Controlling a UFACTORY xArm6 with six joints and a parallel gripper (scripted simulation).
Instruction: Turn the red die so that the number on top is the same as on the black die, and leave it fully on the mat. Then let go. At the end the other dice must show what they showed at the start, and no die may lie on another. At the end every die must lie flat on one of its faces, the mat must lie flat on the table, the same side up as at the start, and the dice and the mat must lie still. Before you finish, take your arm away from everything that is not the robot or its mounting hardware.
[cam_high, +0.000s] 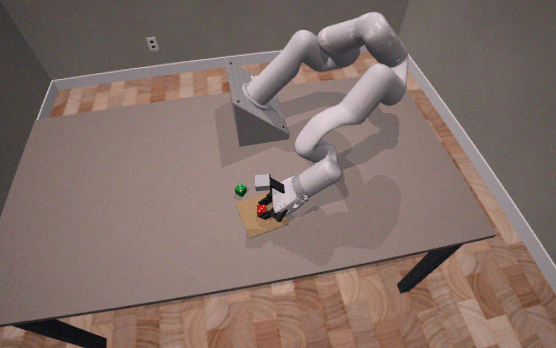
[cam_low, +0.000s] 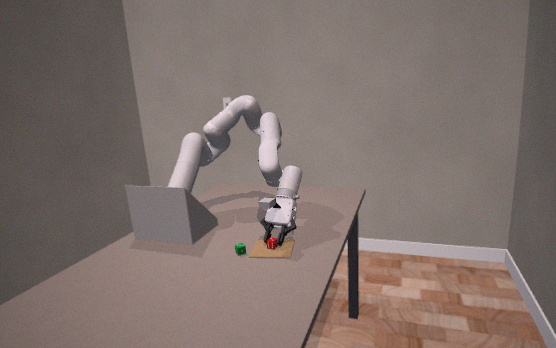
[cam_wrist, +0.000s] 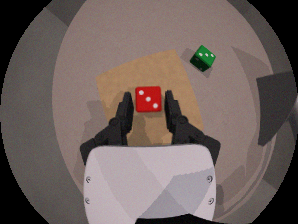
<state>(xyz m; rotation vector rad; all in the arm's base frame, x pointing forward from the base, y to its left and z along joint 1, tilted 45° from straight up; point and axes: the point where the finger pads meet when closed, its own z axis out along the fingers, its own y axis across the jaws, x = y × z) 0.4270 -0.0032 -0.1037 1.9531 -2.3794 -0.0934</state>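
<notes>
My hand is 1 cm to the left of the red die and 1 cm above it. Round my hand: black die (6 cm behind, 17 cm to the left, 2 cm below); green die (10 cm behind, 6 cm to the right, 2 cm below); tan mat (1 cm to the right, 3 cm below).
</notes>
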